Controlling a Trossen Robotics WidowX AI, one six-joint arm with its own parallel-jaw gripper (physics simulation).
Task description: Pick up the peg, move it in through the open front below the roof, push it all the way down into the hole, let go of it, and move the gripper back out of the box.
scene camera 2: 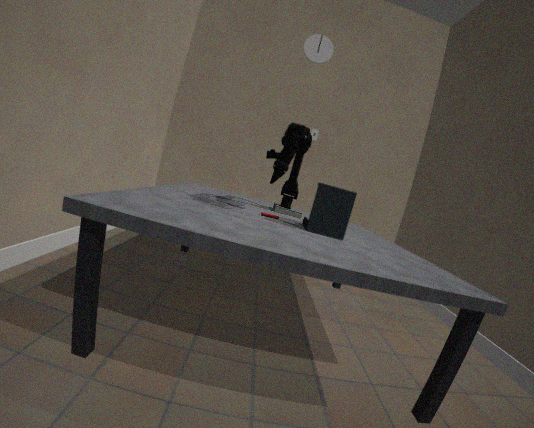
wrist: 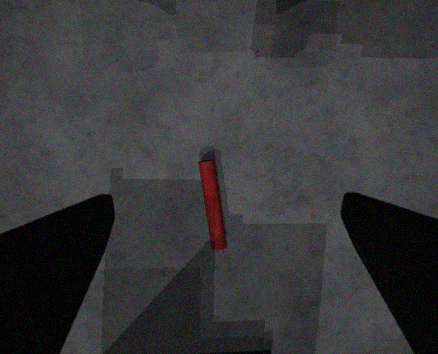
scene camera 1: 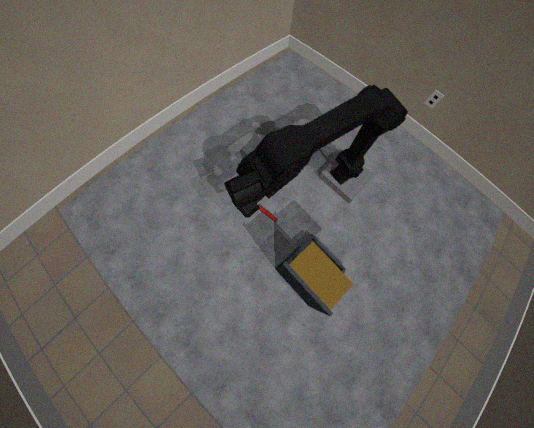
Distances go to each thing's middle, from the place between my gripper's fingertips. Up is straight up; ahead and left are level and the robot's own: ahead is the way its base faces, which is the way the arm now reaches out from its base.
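Scene:
Relative to the red peg (wrist: 207,168), my gripper is 3 cm to the right of it, 1 cm past it and 14 cm above it. The box (scene camera 1: 311,270) is 27 cm to the left of my gripper and 5 cm below it. Going by their middles, the red peg is the nearest to my gripper of the things named here.

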